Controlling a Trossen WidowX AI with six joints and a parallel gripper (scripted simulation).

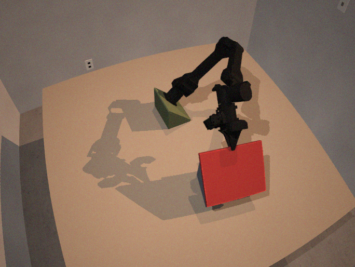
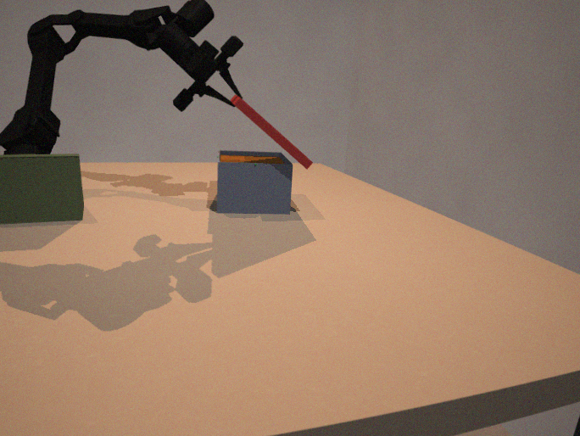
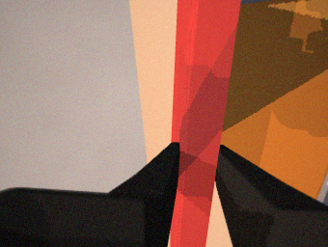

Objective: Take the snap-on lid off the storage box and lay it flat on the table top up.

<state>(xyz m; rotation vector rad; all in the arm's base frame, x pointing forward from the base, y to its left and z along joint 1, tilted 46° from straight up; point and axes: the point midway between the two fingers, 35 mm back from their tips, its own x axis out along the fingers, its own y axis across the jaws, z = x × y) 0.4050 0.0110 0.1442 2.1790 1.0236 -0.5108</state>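
The red lid is 90 mm ahead of my hand and 70 mm below it. Also, from my hand: blue storage box (60 mm ahead, 190 mm below).
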